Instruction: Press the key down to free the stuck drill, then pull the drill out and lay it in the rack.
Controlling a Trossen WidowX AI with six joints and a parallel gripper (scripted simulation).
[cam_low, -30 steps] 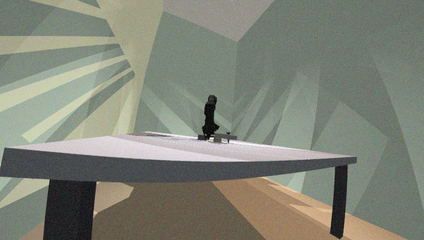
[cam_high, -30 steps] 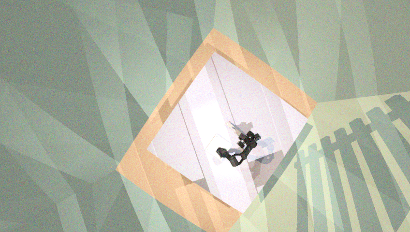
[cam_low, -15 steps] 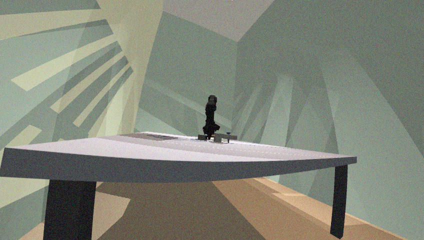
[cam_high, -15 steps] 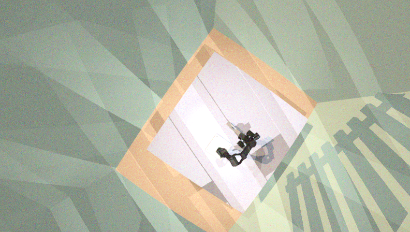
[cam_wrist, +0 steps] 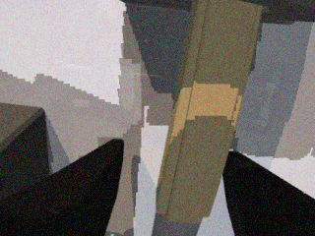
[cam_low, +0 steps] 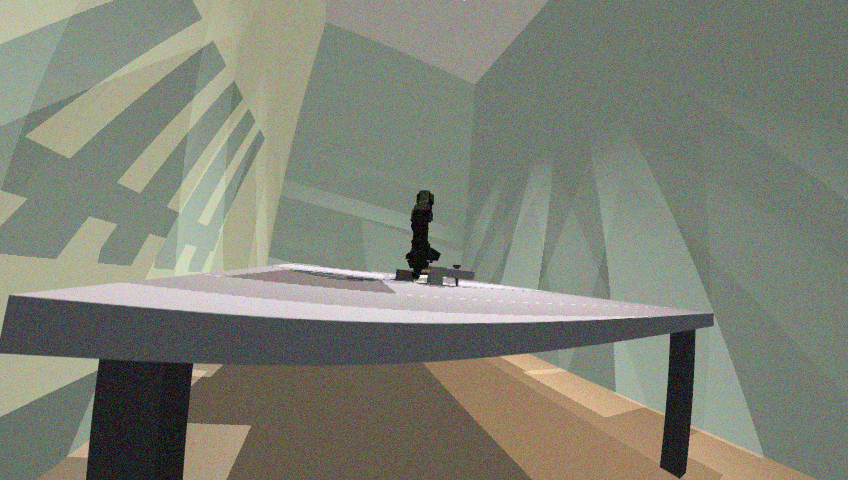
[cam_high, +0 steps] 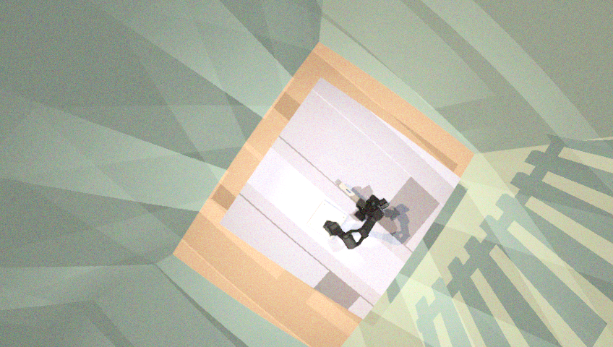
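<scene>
The drill is 40 mm to the left of my gripper tip, 30 mm above it and 10 mm ahead of it. Round my gripper tip: dark block 80 mm behind, 10 mm to the right, 10 mm above; then key 160 mm to the left, 40 mm ahead, 40 mm above.
</scene>
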